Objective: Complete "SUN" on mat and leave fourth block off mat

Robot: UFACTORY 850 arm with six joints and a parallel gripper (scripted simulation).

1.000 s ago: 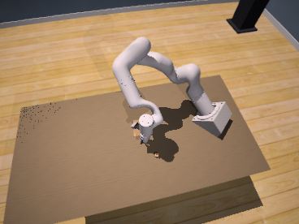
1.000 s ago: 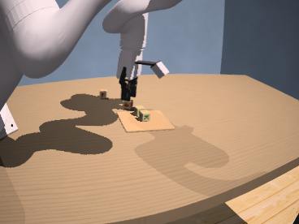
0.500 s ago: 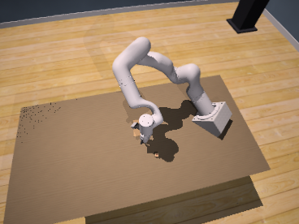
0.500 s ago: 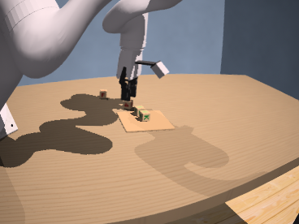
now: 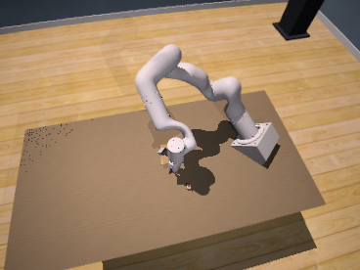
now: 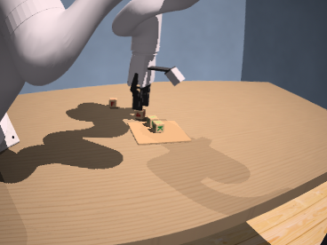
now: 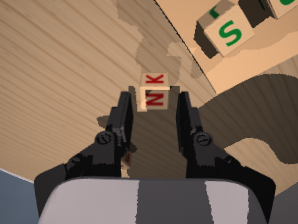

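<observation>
The N block lies 40 mm below my hand. Also, from my hand: tan mat (120 mm to the right, 50 mm below).
</observation>
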